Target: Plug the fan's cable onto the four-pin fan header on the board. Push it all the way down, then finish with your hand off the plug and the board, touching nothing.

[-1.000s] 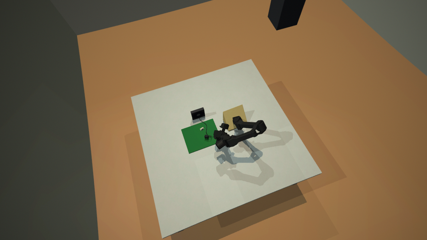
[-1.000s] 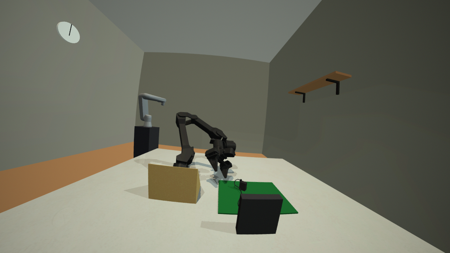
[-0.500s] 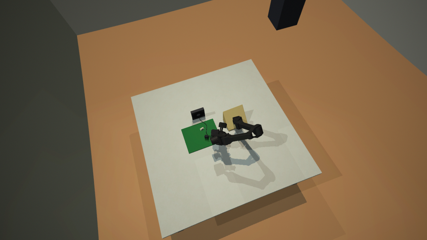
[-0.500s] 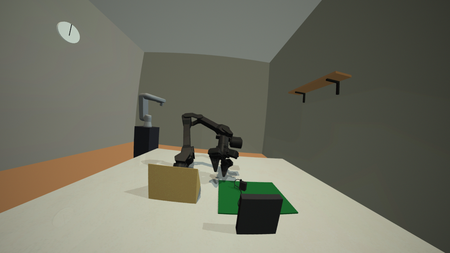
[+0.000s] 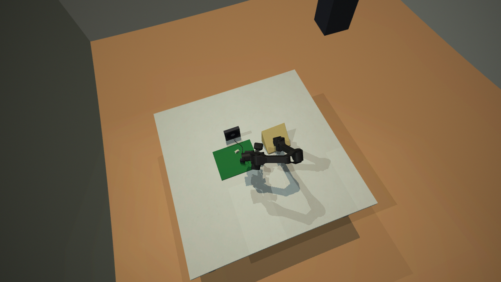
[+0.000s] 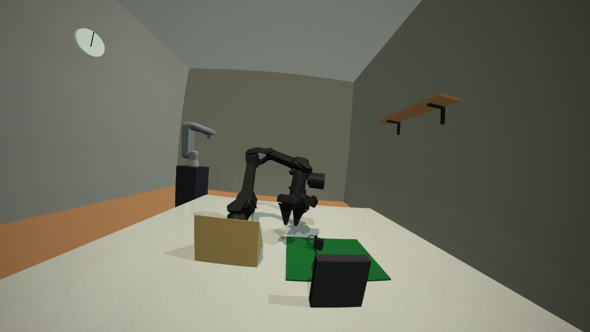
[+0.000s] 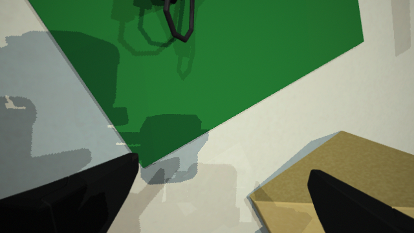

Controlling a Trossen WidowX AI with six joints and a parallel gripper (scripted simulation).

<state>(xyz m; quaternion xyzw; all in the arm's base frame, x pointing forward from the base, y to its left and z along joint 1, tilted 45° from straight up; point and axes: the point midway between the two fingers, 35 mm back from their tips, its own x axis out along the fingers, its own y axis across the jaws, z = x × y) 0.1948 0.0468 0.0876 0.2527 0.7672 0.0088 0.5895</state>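
Right now my gripper tip is 11 cm short of the black plug, 3 cm to the left of it and 5 cm above it. Also, from my gripper tip: green board: 15 cm ahead, 6 cm to the right, 9 cm below; black fan: 12 cm ahead, 25 cm to the right, 1 cm below.
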